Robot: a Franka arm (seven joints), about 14 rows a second.
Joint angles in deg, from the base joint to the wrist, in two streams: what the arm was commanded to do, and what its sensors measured. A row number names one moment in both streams.
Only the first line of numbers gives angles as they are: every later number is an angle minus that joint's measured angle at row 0.
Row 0, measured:
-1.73 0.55 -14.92 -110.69 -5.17 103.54 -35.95
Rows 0 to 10, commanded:
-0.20 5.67 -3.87 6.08 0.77 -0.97 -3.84
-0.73 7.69 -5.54 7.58 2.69 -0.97 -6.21
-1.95 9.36 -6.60 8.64 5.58 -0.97 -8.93
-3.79 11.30 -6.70 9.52 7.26 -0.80 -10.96
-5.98 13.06 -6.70 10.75 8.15 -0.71 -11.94
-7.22 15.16 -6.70 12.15 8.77 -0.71 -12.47
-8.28 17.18 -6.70 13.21 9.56 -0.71 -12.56
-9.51 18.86 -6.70 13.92 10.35 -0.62 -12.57
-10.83 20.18 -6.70 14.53 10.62 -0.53 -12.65
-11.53 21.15 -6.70 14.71 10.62 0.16 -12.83
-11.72 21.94 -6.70 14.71 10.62 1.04 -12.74
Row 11, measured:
-10.53 19.30 -6.89 11.96 9.40 0.90 -11.95
